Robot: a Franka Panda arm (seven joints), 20 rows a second.
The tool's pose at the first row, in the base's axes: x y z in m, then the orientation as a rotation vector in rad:
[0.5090, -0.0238, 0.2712, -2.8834, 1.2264, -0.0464]
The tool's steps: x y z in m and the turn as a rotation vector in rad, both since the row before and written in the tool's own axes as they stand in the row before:
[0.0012, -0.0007, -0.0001, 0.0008, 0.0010, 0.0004]
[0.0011, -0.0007, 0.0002, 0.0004, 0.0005, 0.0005]
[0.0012, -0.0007, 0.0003, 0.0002, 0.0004, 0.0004]
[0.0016, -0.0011, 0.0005, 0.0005, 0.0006, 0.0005]
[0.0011, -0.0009, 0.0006, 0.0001, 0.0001, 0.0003]
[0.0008, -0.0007, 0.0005, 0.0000, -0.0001, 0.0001]
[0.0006, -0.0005, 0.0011, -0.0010, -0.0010, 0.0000]
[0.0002, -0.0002, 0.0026, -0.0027, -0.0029, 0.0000]
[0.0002, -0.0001, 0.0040, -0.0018, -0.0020, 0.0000]
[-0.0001, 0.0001, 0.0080, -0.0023, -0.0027, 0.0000]
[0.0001, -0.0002, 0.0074, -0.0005, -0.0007, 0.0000]
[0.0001, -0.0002, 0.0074, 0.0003, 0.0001, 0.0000]
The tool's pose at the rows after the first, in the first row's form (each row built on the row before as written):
[0.5103, -0.0242, 0.2713, -2.8828, 1.2268, -0.0483]
[0.5116, -0.0245, 0.2711, -2.8823, 1.2274, -0.0493]
[0.5129, -0.0249, 0.2708, -2.8820, 1.2280, -0.0500]
[0.5148, -0.0253, 0.2704, -2.8815, 1.2286, -0.0512]
[0.5162, -0.0255, 0.2698, -2.8813, 1.2290, -0.0514]
[0.5173, -0.0256, 0.2693, -2.8812, 1.2291, -0.0513]
[0.5181, -0.0257, 0.2682, -2.8817, 1.2293, -0.0493]
[0.5185, -0.0257, 0.2656, -2.8830, 1.2299, -0.0435]
[0.5188, -0.0258, 0.2616, -2.8838, 1.2303, -0.0395]
[0.5189, -0.0258, 0.2536, -2.8848, 1.2307, -0.0342]
[0.5193, -0.0258, 0.2462, -2.8850, 1.2308, -0.0329]
[0.5197, -0.0258, 0.2388, -2.8848, 1.2307, -0.0332]

